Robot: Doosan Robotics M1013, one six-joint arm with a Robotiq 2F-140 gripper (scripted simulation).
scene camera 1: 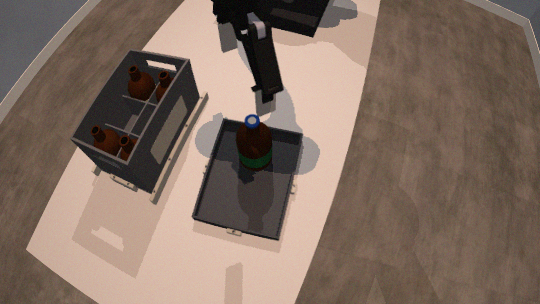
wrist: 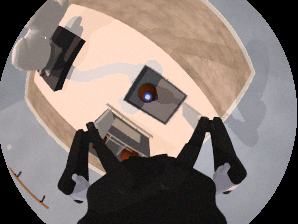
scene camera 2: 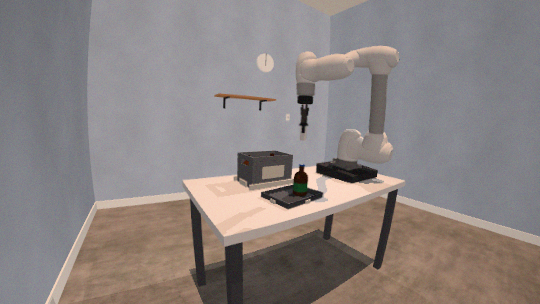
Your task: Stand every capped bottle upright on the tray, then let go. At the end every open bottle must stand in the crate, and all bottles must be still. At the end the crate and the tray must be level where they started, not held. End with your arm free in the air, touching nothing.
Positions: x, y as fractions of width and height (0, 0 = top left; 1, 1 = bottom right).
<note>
In view: my gripper (scene camera 1: 0.45, 0.25), a crate (scene camera 1: 0.21, 0.35), a dark tray (scene camera 1: 0.47, 0.67) and a bottle (scene camera 1: 0.47, 0.46).
The crate also shows in the wrist view (wrist: 0.41, 0.60) and in scene camera 2 (scene camera 2: 0.49, 0.55). The dark tray is seen too in the wrist view (wrist: 0.57, 0.44) and in scene camera 2 (scene camera 2: 0.53, 0.64). My gripper also shows in the wrist view (wrist: 0.49, 0.50).
</note>
